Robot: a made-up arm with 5 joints.
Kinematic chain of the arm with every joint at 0, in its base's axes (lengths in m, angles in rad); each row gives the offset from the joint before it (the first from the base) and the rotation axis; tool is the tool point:
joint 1: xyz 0 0 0.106 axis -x
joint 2: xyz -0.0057 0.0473 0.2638 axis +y
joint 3: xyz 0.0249 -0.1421 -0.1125 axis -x
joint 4: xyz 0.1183 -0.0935 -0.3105 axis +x
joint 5: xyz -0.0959 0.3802 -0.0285 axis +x
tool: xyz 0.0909 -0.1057 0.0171
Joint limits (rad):
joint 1: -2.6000..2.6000
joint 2: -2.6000..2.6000
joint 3: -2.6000..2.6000
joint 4: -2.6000..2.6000
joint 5: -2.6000..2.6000
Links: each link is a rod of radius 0.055 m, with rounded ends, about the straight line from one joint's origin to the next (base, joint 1, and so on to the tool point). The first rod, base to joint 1, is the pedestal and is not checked.
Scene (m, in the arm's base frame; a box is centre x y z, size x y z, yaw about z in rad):
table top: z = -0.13
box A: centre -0.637 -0.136 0.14 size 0.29 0.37 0.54 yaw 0
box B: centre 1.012 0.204 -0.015 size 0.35 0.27 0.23 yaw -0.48
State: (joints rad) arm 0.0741 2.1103 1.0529 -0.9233 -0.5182
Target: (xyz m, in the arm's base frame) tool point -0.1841 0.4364 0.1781
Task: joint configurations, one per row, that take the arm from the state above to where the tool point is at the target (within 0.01 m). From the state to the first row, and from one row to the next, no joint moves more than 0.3 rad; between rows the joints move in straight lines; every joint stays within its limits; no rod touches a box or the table.
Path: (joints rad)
1: 0.2940 2.2327 0.9776 -0.6465 -0.4959
2: 0.5139 2.3552 0.9023 -0.3697 -0.4736
3: 0.7337 2.4776 0.8270 -0.0929 -0.4513
4: 0.9536 2.6000 0.7517 0.1839 -0.4290
5: 0.8394 2.4905 0.4559 0.0577 -0.5392
6: 0.7251 2.3811 0.1602 -0.0684 -0.6493
7: 0.6109 2.2716 -0.1356 -0.1945 -0.7595
8: 0.4966 2.1621 -0.4313 -0.3206 -0.8697
9: 0.3823 2.0527 -0.7270 -0.4467 -0.9799
10: 0.2681 1.9432 -1.0228 -0.5729 -1.0900

